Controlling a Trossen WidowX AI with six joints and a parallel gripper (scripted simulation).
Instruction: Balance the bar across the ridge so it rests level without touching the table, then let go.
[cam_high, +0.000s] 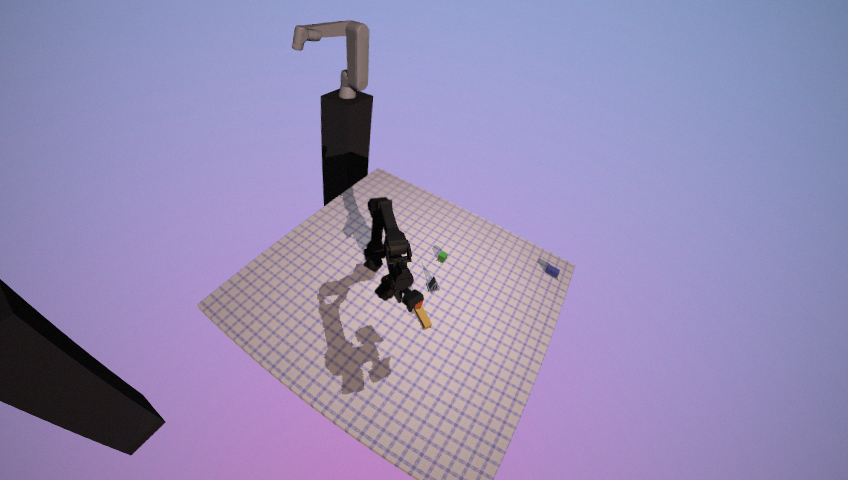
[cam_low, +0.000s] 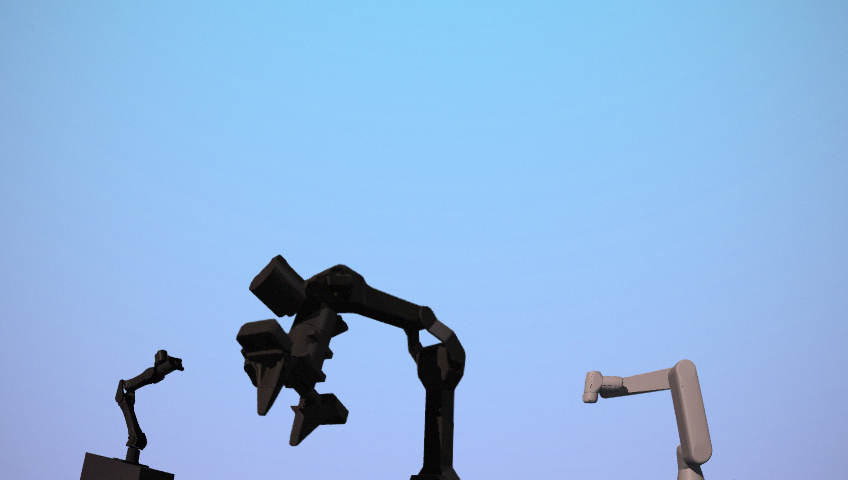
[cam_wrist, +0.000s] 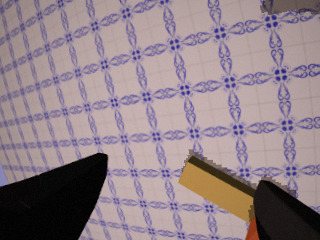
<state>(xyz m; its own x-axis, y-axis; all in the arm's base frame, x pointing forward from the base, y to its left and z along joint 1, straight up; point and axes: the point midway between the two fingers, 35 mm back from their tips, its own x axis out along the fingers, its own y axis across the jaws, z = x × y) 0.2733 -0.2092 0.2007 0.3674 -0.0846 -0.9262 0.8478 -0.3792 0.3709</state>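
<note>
The tan-brown bar is 1 cm ahead of my gripper tip, 13 cm to the left of it and 15 cm below it. Also, from my gripper tip: green block 5 cm behind, 44 cm to the left, 15 cm below; then blue block 45 cm ahead, 71 cm to the left, 15 cm below.
</note>
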